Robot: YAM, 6 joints.
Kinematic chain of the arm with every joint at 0, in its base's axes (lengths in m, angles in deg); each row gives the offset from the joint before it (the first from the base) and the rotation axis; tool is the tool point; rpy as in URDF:
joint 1: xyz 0 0 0.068 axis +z
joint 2: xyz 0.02 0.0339 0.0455 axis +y
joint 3: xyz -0.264 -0.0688 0 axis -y
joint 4: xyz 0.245 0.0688 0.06 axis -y
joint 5: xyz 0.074 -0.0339 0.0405 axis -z
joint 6: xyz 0.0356 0 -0.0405 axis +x
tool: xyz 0 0 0 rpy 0 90 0
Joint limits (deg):
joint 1: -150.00..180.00
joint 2: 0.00..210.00
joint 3: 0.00..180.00
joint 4: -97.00..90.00
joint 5: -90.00..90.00
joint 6: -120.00..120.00
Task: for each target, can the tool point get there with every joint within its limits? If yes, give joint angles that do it. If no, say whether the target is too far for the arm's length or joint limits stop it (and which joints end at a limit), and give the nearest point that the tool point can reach.
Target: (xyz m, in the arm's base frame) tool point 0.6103 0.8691 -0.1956
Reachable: no: too far | nearest point 0.3563 0.5074 -0.0645 | short by 0.461 m
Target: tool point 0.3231 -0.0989 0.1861
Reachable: yes | joints -15.00 96.42 38.73 49.80 19.60 -100.39
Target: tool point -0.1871 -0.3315 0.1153
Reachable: yes | joints -124.61 124.98 79.85 -50.07 -74.36 -75.07
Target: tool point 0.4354 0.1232 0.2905
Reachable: yes | joints 19.45 112.92 96.84 -20.01 53.96 -73.54
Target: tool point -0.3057 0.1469 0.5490
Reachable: yes | joints -31.44 40.05 133.58 69.34 73.46 48.62
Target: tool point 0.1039 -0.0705 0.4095
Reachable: yes | joints -47.94 39.70 58.70 -24.62 -56.97 88.27
